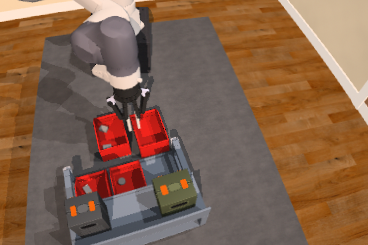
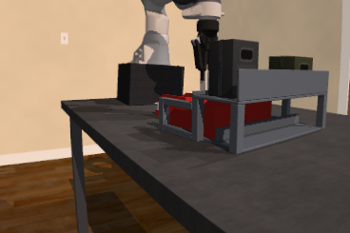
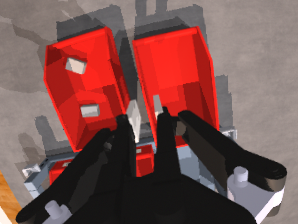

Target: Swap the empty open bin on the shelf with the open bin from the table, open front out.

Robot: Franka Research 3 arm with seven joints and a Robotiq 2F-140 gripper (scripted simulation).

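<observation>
The shelf lip is 9 cm ahead of my hand, 7 cm to the right of it and 11 cm below it. The rest, counted from my hand: grey box 27 cm ahead, 21 cm to the right, 4 cm above; olive box 29 cm ahead, 2 cm to the left, 3 cm above.
</observation>
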